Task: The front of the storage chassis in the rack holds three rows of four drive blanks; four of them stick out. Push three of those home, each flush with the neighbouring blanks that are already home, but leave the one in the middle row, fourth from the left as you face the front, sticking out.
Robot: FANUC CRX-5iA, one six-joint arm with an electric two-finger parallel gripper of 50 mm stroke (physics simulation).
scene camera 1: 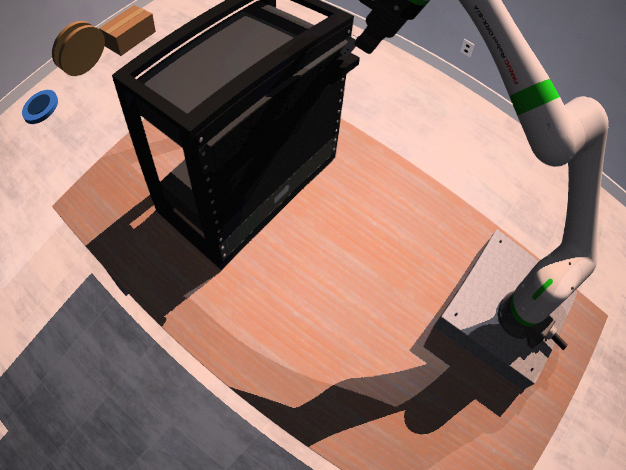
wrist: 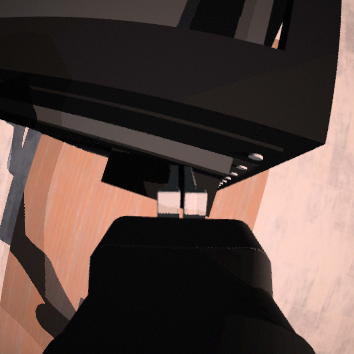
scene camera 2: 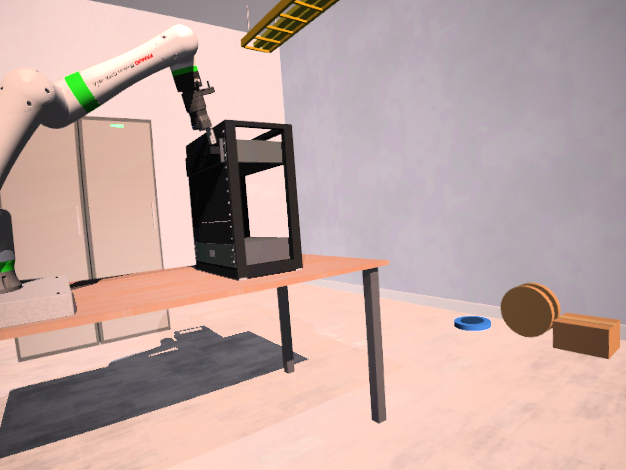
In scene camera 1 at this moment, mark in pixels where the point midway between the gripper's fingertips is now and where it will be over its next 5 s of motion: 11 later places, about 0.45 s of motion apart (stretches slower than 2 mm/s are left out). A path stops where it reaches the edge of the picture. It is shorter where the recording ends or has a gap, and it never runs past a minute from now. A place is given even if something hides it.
The gripper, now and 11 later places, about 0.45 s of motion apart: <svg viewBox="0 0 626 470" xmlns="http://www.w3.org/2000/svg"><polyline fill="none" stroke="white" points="344,53 356,59 343,69 333,77 331,76 330,75 328,74 326,73 324,72 322,71 321,70 328,74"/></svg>
